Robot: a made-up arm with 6 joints.
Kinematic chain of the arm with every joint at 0, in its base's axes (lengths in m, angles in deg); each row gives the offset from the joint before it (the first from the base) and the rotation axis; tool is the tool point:
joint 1: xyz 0 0 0.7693 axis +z
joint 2: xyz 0.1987 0 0 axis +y
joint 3: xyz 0 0 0.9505 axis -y
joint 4: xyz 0 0 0.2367 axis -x
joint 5: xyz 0.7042 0 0 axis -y
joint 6: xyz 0.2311 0 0 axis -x
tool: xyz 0 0 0
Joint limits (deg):
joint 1: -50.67..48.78
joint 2: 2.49..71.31
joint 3: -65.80..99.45
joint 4: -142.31..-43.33
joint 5: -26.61..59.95
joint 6: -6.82..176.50
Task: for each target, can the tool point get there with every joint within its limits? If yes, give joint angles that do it. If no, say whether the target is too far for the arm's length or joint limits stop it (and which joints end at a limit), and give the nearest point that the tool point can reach.
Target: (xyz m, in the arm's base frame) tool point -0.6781 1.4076 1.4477
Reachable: no: joint limits stop it (at a limit: joint 1, joint 2, joint 5) | nearest point 0.5805 0.8191 1.1658 | short by 1.418 m
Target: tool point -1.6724 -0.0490 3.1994
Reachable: no: too far | nearest point -0.2701 -0.0079 2.4976 | short by 1.569 m
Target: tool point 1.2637 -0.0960 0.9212
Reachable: yes | joints 4.02 31.01 -33.21 -94.87 53.18 22.76
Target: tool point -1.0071 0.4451 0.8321
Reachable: no: joint limits stop it (at a limit: joint 1, joint 2, joint 3, joint 5) | nearest point 0.3026 0.4575 0.3337 | short by 1.401 m
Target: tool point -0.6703 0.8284 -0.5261
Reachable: no: joint limits stop it (at a limit: joint 1, joint 2, joint 5) | nearest point 0.3381 0.5379 0.2515 | short by 1.306 m
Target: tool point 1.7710 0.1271 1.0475
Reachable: yes | joints 2.77 46.81 10.25 -76.97 -10.59 88.75
